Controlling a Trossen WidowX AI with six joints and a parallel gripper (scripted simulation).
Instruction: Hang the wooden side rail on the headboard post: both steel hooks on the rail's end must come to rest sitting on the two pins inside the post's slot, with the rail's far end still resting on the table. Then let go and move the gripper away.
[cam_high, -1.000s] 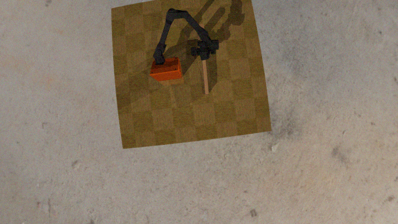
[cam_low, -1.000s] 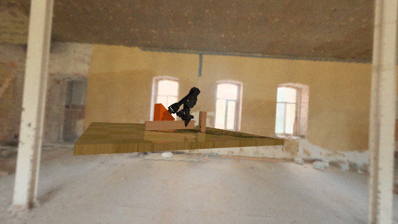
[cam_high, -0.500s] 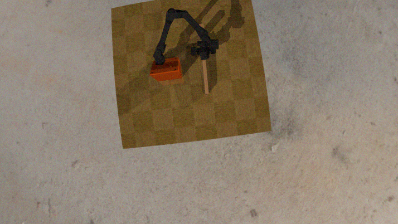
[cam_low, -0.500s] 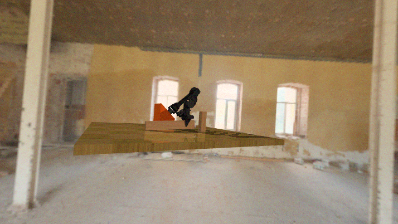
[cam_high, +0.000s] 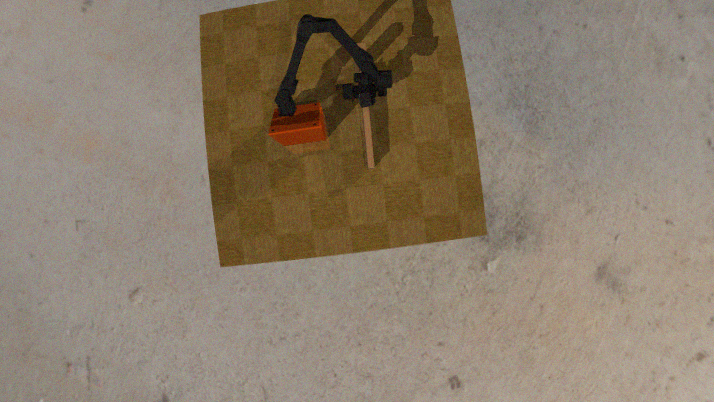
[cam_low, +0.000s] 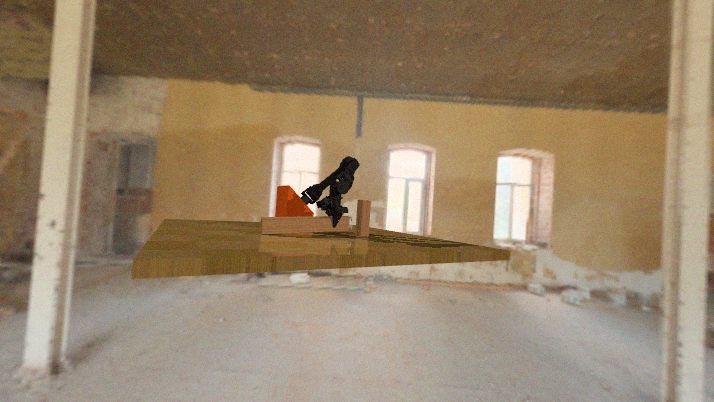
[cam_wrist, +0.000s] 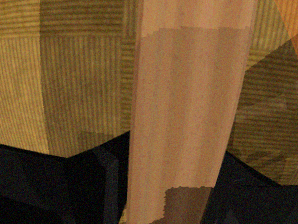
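My gripper tip is now 20 mm past the headboard post, 160 mm to the right of it and 40 mm below it.
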